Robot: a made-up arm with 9 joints. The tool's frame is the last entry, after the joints.
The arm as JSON. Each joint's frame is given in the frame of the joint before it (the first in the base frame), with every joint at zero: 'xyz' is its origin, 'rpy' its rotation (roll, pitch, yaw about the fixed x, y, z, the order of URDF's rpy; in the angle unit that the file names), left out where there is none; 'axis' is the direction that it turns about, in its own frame. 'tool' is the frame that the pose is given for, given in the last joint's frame.
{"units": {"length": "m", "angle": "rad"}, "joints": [
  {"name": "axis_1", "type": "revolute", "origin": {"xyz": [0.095, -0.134, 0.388], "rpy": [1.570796, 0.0, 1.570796]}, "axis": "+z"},
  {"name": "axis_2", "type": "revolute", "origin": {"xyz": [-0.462, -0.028, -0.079], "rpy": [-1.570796, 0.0, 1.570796]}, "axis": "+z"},
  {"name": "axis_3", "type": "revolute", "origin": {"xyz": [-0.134, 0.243, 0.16], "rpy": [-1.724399, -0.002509, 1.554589]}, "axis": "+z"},
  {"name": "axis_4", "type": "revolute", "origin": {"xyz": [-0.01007, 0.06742, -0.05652], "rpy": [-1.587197, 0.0, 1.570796]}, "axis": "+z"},
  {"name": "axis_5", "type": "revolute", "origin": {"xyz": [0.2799, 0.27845, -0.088], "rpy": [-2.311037, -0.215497, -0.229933]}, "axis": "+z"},
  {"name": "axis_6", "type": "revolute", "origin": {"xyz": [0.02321, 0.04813, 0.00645], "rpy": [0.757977, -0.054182, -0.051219]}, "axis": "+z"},
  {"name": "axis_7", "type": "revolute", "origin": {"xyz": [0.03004, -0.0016, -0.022], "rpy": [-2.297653, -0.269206, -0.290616]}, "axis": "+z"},
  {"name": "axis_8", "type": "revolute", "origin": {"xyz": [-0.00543, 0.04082, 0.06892], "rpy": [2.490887, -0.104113, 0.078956]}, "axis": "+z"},
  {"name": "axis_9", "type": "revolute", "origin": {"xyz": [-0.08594, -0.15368, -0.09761], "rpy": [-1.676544, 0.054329, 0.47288]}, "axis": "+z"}
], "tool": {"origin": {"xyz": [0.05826, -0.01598, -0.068], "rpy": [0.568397, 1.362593, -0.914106]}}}
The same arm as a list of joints. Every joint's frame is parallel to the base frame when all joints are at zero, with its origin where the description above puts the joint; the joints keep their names.
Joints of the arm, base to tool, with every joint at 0 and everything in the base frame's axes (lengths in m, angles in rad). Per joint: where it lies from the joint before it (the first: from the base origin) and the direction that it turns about. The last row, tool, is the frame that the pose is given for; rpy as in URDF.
axis_1: offset 0.0950 -0.1340 0.3880 axis +x
axis_2: offset -0.0790 -0.4620 -0.0280 axis -y
axis_3: offset -0.2430 -0.1600 -0.1340 axis -0.0164 0.152999 -0.98809
axis_4: offset 0.0110 0.0580 0.0660 axis +x
axis_5: offset -0.0880 0.2340 0.3180 axis -0.658866 0.20009 0.725162
axis_6: offset -0.0340 0.0290 -0.0300 axis +z
axis_7: offset 0.0080 0.0290 -0.0220 axis -0.56759 0.517191 -0.640589
axis_8: offset -0.0140 0.0250 -0.0750 axis 0.105395 -0.21069 0.971855
axis_9: offset 0.0860 -0.1210 -0.1360 axis -x
tool: offset 0.0680 0.0550 0.0250 rpy 0.0613 -0.1826 0.1005

